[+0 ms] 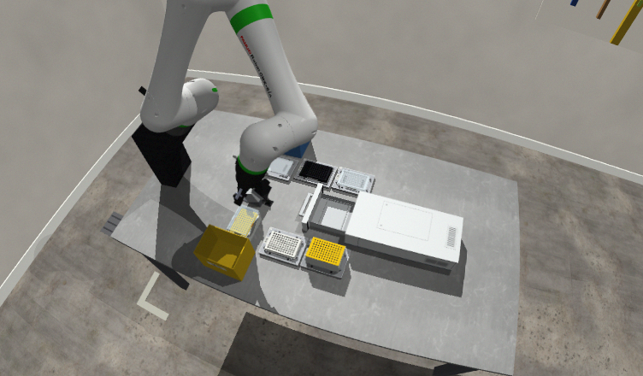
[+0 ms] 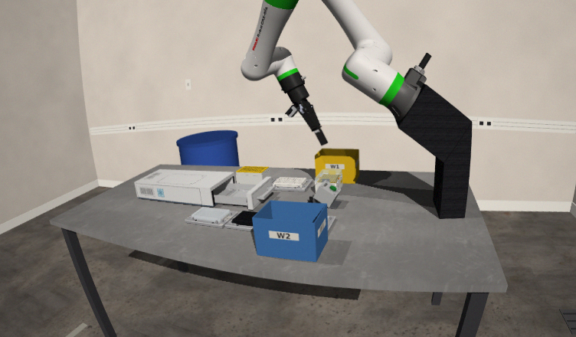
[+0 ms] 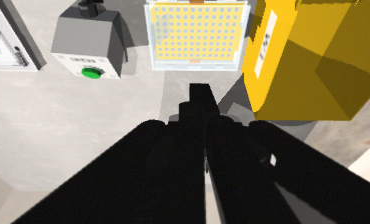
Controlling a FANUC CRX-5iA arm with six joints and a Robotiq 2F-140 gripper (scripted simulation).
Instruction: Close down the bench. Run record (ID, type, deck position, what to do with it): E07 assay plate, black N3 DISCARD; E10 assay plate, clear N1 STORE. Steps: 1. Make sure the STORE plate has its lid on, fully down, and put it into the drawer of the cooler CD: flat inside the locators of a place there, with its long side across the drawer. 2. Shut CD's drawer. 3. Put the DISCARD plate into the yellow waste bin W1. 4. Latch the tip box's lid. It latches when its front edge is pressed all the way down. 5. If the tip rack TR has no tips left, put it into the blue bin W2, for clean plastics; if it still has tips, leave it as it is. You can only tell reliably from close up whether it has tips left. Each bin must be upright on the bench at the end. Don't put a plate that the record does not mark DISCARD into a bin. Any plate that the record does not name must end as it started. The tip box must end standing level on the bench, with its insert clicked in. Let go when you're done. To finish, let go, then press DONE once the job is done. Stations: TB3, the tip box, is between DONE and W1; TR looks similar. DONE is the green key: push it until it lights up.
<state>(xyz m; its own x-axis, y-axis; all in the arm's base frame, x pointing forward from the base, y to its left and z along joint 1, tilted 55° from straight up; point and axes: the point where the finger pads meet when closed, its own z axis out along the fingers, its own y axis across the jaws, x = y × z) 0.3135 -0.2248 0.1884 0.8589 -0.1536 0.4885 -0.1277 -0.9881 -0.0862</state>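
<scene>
Right now the clear tip box lid is 16 cm below my hand, 3 cm behind it and 1 cm to the left of it. Also, from my hand: green DONE key (17 cm to the left, 15 cm below, 4 cm behind); white plate (20 cm below, 14 cm ahead, 6 cm to the right); yellow bin W1 (18 cm below, 14 cm to the right, 6 cm behind).
</scene>
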